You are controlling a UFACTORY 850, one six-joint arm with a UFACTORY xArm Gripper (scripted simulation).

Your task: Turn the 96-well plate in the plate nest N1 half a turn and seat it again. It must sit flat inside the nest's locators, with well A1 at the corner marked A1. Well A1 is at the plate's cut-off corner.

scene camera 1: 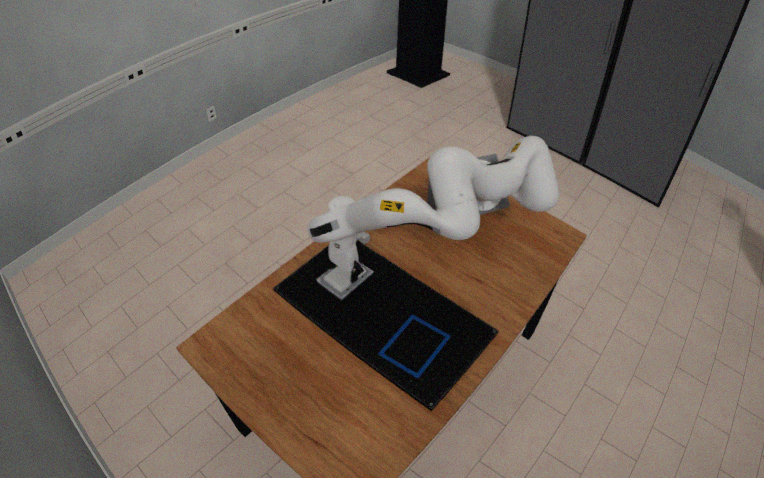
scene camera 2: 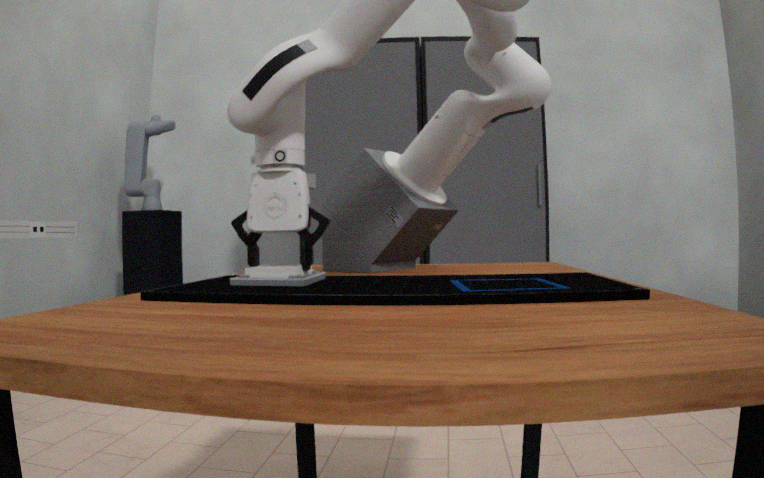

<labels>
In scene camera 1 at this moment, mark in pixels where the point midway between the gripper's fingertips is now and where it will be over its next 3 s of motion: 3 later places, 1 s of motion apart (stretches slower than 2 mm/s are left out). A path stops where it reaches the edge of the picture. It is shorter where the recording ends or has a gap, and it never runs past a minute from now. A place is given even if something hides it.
My gripper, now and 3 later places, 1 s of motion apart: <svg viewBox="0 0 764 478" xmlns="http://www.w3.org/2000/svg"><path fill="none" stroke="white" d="M344 274L344 270L344 265L344 258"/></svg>
</labels>
